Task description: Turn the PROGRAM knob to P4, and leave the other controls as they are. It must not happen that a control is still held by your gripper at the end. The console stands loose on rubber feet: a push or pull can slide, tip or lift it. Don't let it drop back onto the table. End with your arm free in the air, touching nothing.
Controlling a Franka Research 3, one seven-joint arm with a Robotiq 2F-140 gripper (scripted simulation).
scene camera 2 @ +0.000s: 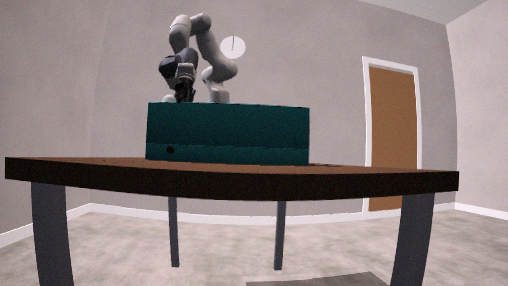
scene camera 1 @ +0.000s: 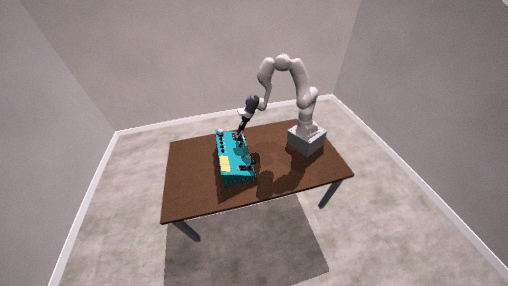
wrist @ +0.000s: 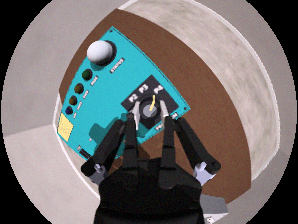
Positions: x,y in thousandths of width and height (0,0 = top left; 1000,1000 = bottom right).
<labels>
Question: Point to a teal console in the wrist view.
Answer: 404,333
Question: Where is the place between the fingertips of my gripper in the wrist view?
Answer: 505,475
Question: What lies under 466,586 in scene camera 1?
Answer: A teal console.
</labels>
